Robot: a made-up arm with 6 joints.
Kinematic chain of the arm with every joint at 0, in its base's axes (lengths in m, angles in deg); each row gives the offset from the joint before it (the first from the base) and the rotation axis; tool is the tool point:
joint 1: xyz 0 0 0.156 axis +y
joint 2: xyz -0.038 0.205 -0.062 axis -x
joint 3: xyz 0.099 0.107 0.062 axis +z
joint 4: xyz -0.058 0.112 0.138 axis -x
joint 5: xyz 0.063 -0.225 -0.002 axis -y
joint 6: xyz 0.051 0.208 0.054 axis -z
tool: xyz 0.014 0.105 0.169
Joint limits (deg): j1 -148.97..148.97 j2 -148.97..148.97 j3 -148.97..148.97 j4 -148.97..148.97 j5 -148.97..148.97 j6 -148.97..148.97
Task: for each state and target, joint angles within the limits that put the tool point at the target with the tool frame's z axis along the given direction. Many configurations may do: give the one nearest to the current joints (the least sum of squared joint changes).
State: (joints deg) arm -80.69 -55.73 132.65 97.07 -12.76 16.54
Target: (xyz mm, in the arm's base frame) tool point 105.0 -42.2 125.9 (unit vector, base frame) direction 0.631 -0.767 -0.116
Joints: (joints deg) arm -89.97 -43.03 148.97 86.09 24.32 -35.41
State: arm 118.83 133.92 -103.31 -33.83 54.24 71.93
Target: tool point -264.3 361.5 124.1 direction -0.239 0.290 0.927
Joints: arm 78.76 148.97 -53.51 -77.74 23.00 73.77
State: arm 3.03 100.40 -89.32 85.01 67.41 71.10
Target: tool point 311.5 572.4 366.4 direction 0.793 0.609 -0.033
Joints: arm -28.16 59.49 -111.01 51.53 59.06 82.70
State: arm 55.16 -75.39 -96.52 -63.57 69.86 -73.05
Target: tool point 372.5 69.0 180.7 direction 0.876 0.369 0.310
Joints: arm 34.31 -61.88 -131.47 -78.86 81.69 -52.82
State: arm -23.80 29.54 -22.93 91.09 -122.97 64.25
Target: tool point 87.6 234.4 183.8 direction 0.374 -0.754 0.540
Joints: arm -2.09 49.50 -37.32 63.70 -121.55 66.26
